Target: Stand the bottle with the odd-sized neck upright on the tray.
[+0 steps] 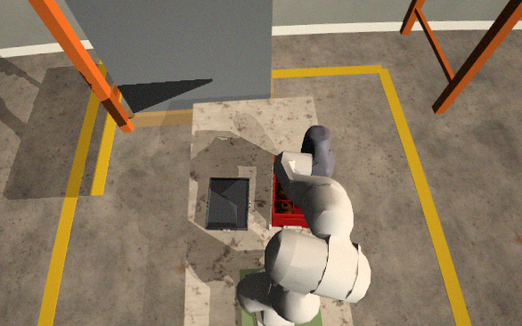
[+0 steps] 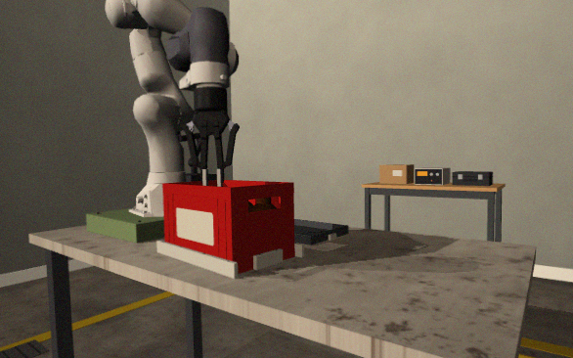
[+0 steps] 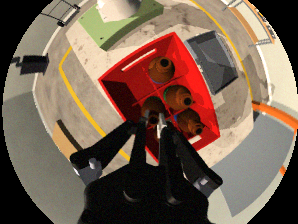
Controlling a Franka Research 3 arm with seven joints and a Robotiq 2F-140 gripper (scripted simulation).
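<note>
My hand is 9 cm above the brown bottle. Also, from my hand: dark tray (1 cm behind, 34 cm to the left, 16 cm below); red crate (4 cm to the left, 9 cm below).
</note>
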